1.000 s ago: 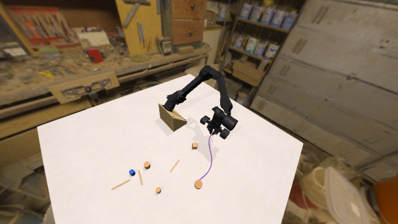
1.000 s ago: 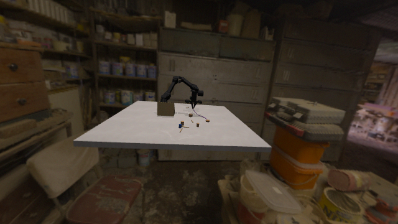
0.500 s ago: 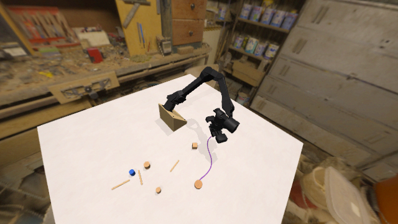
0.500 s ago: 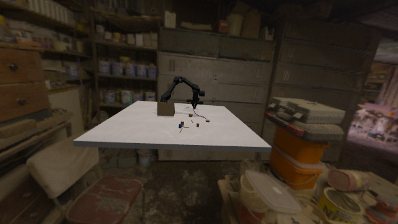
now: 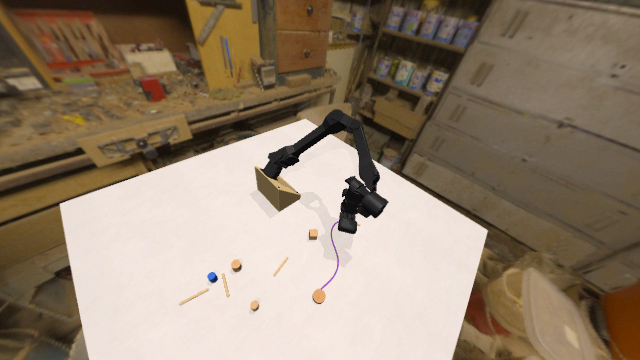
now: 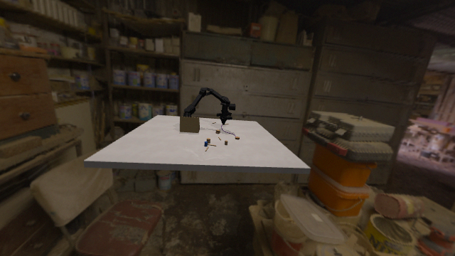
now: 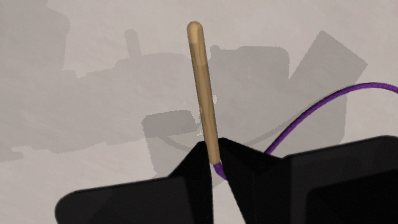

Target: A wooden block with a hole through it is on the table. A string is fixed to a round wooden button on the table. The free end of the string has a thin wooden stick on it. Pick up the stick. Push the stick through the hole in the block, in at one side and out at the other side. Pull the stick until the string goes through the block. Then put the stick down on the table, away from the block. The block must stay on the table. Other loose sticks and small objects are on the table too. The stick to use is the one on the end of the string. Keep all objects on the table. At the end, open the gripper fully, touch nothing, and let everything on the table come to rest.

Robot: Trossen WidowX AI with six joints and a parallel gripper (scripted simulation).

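Right now the small wooden block is 12 cm to the right of my gripper tip, 4 cm below it and 4 cm behind it. From my gripper tip the other things lie so: round wooden button: 24 cm to the right, 13 cm ahead, 5 cm below; then thin wooden stick: 1 cm to the left, 1 cm ahead; then blue cylinder: 47 cm to the right, 12 cm behind, 4 cm below.
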